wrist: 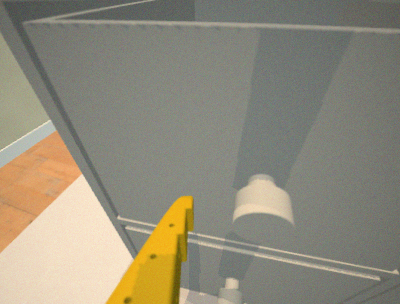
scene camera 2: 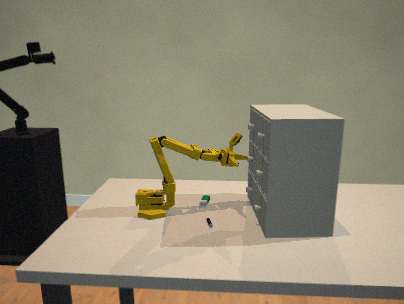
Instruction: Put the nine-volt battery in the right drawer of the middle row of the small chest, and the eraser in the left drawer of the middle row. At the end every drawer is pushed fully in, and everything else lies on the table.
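Note:
The small grey chest has two columns of three drawers. My gripper is fully open and empty, at the knob of the left middle drawer. In the wrist view its one visible notched jaw has its tip left of the knob, apart from it. A rim and a dark gap show above that drawer's front; from the side it looks nearly flush. The green and white eraser and the small dark nine-volt battery lie on the table between arm base and chest.
The white table carries the yellow arm's base. The right middle drawer's knob is on the nearer column in the scene view. A lower knob shows at the bottom of the wrist view. A black arm on a dark pedestal stands left.

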